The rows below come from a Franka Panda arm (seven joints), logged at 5 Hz.
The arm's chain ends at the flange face. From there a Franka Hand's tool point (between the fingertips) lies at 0.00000 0.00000 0.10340 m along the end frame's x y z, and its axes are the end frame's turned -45 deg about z.
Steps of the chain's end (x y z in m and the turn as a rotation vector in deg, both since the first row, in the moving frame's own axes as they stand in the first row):
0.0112 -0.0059 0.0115 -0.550 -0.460 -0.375
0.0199 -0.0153 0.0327 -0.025 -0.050 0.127
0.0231 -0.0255 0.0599 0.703 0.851 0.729
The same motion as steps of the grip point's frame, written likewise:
0.0108 0.0039 0.0115 -0.064 -0.714 -0.375
0.0248 0.0032 0.0327 0.018 -0.053 0.127
0.0363 -0.0015 0.0599 -0.105 1.099 0.729

